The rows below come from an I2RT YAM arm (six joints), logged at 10 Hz.
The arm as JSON. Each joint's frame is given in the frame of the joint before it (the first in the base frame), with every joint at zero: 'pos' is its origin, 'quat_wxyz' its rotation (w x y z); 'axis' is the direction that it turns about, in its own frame. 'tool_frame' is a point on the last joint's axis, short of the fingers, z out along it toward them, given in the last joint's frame.
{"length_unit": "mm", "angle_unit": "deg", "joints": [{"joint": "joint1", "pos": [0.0, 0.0, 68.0], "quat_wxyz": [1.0, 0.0, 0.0, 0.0], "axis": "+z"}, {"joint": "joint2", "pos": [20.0, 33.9, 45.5], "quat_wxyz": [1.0, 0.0, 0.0, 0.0], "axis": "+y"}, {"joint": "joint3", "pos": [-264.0, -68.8, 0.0], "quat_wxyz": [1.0, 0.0, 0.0, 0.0], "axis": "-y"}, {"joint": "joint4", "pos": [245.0, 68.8, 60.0], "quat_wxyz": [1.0, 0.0, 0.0, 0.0], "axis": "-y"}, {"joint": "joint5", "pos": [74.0, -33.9, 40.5], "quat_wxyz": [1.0, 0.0, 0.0, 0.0], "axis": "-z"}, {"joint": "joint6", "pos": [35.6, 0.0, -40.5], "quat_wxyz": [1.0, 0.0, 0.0, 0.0], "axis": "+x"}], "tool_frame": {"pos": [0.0, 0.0, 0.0], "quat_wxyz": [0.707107, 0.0, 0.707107, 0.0]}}
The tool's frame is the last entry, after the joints.
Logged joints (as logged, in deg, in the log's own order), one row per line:
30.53, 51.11, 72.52, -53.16, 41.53, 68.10
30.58, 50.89, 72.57, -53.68, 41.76, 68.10
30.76, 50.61, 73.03, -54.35, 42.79, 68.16
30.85, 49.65, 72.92, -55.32, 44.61, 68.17
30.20, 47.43, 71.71, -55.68, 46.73, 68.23
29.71, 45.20, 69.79, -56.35, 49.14, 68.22
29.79, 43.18, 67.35, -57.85, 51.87, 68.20
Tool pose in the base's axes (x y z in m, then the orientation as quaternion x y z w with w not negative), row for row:
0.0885, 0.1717, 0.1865, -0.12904, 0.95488, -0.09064, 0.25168
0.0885, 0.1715, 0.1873, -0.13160, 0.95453, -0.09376, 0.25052
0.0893, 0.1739, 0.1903, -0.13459, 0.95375, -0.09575, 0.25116
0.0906, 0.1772, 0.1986, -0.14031, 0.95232, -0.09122, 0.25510
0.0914, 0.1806, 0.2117, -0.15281, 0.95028, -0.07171, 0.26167
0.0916, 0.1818, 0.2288, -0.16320, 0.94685, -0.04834, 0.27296
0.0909, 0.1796, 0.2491, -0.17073, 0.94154, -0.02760, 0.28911
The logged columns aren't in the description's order. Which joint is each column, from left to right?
Columns, left to right: joint5, joint6, joint2, joint4, joint3, joint1.
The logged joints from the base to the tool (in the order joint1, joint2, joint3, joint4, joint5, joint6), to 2 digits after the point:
68.10, 72.52, 41.53, -53.16, 30.53, 51.11
68.10, 72.57, 41.76, -53.68, 30.58, 50.89
68.16, 73.03, 42.79, -54.35, 30.76, 50.61
68.17, 72.92, 44.61, -55.32, 30.85, 49.65
68.23, 71.71, 46.73, -55.68, 30.20, 47.43
68.22, 69.79, 49.14, -56.35, 29.71, 45.20
68.20, 67.35, 51.87, -57.85, 29.79, 43.18

